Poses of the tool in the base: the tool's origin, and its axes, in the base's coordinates. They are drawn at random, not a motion.
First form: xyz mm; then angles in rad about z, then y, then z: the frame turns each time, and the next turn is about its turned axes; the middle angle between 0 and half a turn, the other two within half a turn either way.
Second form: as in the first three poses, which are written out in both.
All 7 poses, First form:
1: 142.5, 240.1, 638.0, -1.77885, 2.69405, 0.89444
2: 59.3, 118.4, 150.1, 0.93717, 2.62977, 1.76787
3: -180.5, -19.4, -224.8, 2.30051, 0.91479, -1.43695
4: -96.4, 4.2, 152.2, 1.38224, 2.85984, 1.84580
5: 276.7, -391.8, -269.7, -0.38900, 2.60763, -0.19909
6: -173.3, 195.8, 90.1, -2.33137, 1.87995, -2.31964
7: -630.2, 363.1, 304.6, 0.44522, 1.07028, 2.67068
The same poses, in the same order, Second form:
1: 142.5, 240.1, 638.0, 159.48, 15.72, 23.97
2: 59.3, 118.4, 150.1, 151.15, -5.50, 133.82
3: -180.5, -19.4, -224.8, -52.16, 6.07, 46.50
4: -96.4, 4.2, 152.2, 164.43, -4.33, 154.03
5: 276.7, -391.8, -269.7, -173.33, 29.93, 170.90
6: -173.3, 195.8, 90.1, -113.56, -40.43, 152.21
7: -630.2, 363.1, 304.6, 39.67, -51.43, 158.82
